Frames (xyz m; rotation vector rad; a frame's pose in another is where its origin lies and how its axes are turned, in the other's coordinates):
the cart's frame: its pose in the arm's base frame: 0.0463 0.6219 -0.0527 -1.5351 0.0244 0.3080
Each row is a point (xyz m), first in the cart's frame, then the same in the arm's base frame.
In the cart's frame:
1: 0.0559 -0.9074 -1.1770
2: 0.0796 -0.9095 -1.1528
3: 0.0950 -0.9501 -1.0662
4: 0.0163 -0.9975 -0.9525
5: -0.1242 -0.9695 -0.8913
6: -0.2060 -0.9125 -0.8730
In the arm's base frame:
1: 0.4998 -0.5301 0.7714
2: 0.5188 -0.5020 0.7696
3: 0.5269 -0.4142 0.8098
4: 0.4413 -0.3170 0.8774
5: 0.2895 -0.2821 0.8818
6: 0.1955 -0.2787 0.8439

